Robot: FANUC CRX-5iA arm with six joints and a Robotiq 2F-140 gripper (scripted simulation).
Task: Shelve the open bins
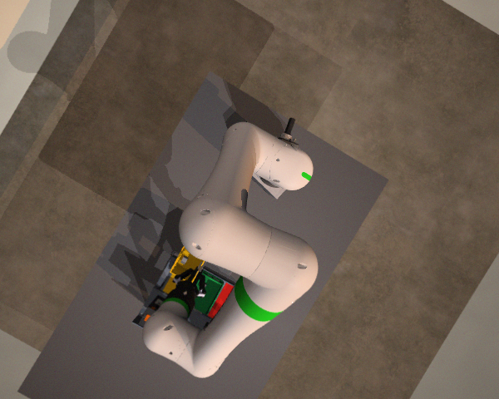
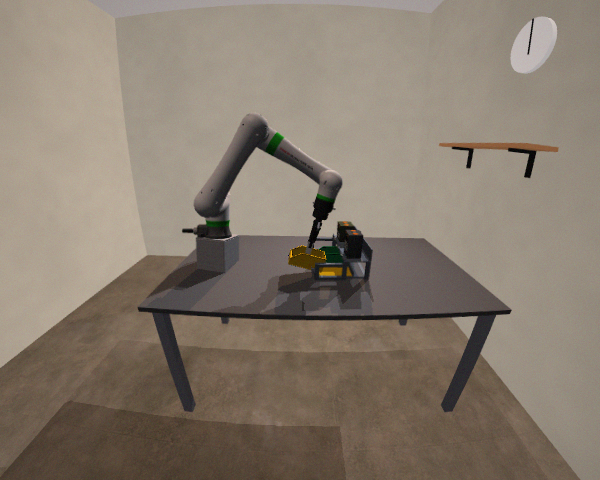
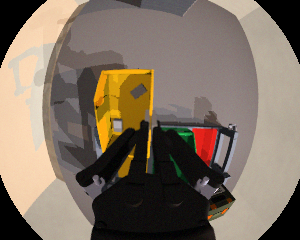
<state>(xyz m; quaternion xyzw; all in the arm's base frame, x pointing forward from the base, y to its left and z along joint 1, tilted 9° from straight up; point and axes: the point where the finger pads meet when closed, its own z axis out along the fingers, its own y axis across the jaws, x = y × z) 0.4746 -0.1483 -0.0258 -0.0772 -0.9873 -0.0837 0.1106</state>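
The yellow bin is 2 cm behind my hand, 5 cm to the right of it and 4 cm below it. Also, from my hand: green bin: 13 cm ahead, 5 cm to the left, 8 cm below; yellow-marked place: 11 cm ahead, 7 cm to the right, 12 cm below; red mark: 15 cm ahead, 15 cm to the left, 12 cm below.
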